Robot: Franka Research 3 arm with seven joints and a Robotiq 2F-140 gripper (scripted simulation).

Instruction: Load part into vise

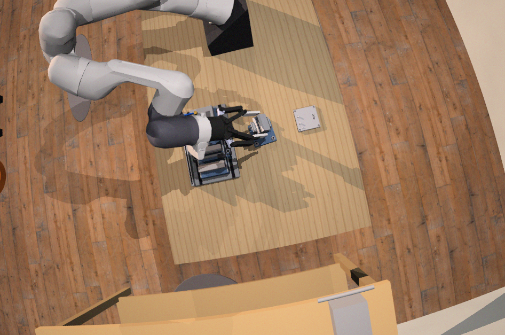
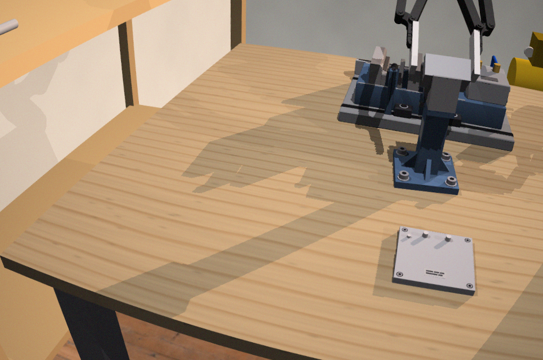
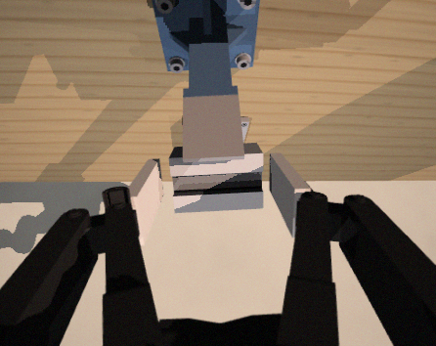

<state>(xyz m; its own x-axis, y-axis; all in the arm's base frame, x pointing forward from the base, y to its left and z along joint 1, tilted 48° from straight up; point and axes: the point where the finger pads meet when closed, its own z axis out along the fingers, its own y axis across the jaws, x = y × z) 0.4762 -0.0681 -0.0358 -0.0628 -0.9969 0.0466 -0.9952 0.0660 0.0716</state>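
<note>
The part lies 2 cm to the left of my hand and 1 cm below it. From my hand the other things lie so: work stop (5 cm ahead, 15 cm to the right, 8 cm below); v-block post (2 cm to the left, 12 cm below); work stop post (6 cm ahead, 13 cm to the right, 12 cm below).
</note>
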